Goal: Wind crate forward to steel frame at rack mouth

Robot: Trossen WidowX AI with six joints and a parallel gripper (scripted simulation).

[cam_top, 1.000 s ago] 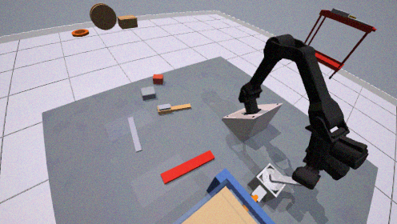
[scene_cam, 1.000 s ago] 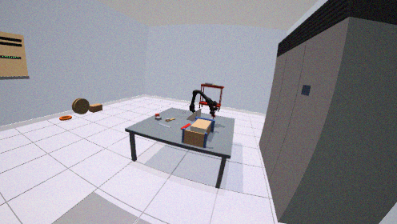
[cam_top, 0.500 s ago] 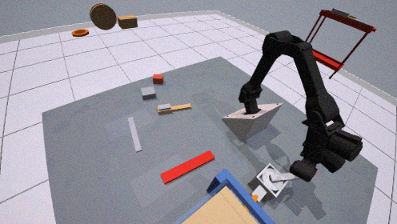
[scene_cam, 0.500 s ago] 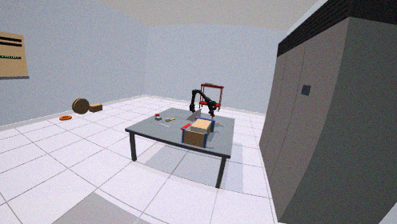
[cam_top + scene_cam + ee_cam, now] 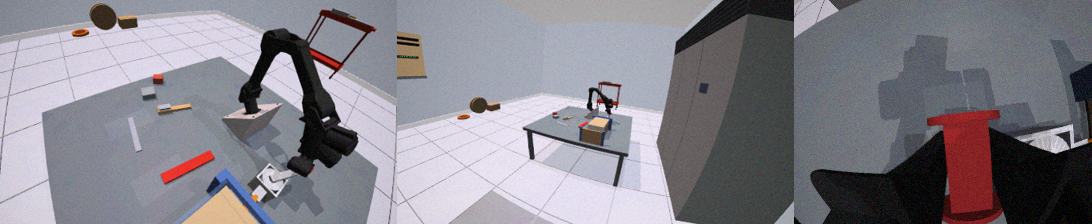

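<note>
My gripper tip is now 3 cm to the left of the winch handle, 3 cm short of it and 3 cm above it. The rest, counted from my gripper tip: red knob (2 cm to the right); then hand winch (10 cm below, 7 cm to the right, 7 cm ahead); then blue frame (24 cm ahead, 8 cm to the right, 3 cm below).
</note>
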